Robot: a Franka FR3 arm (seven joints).
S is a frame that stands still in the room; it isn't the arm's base.
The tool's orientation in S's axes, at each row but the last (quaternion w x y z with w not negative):
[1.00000 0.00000 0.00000 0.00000]
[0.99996 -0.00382 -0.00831 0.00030]
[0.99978 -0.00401 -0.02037 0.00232]
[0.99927 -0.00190 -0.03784 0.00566]
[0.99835 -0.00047 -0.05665 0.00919]
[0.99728 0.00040 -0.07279 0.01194]
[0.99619 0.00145 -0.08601 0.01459]
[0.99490 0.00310 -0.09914 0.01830]
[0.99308 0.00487 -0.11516 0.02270]
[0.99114 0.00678 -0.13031 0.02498]
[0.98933 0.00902 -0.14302 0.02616]
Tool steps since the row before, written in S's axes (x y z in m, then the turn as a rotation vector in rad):
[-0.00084 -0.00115 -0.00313 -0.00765 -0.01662 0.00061]
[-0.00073 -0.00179 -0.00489 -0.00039 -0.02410 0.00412]
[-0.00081 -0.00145 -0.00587 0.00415 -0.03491 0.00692]
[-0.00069 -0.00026 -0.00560 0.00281 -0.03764 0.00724]
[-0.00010 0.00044 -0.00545 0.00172 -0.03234 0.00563]
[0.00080 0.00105 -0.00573 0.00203 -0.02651 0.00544]
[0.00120 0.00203 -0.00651 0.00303 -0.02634 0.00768]
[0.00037 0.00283 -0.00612 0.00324 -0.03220 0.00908]
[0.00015 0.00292 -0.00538 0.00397 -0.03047 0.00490]
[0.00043 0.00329 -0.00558 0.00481 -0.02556 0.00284]
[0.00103 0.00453 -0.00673 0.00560 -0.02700 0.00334]
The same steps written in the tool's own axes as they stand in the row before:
[-0.00084 -0.00115 -0.00313 -0.00765 -0.01662 0.00061]
[-0.00081 -0.00175 -0.00489 -0.00034 -0.02413 0.00394]
[-0.00106 -0.00140 -0.00584 0.00426 -0.03498 0.00647]
[-0.00111 -0.00023 -0.00553 0.00292 -0.03770 0.00688]
[-0.00071 0.00045 -0.00540 0.00175 -0.03238 0.00540]
[-0.00002 0.00104 -0.00579 0.00217 -0.02656 0.00515]
[0.00012 0.00199 -0.00663 0.00354 -0.02641 0.00719]
[-0.00074 0.00280 -0.00610 0.00381 -0.03227 0.00858]
[-0.00096 0.00289 -0.00531 0.00364 -0.03060 0.00432]
[-0.00087 0.00322 -0.00557 0.00415 -0.02575 0.00201]
[-0.00070 0.00440 -0.00686 0.00498 -0.02723 0.00230]

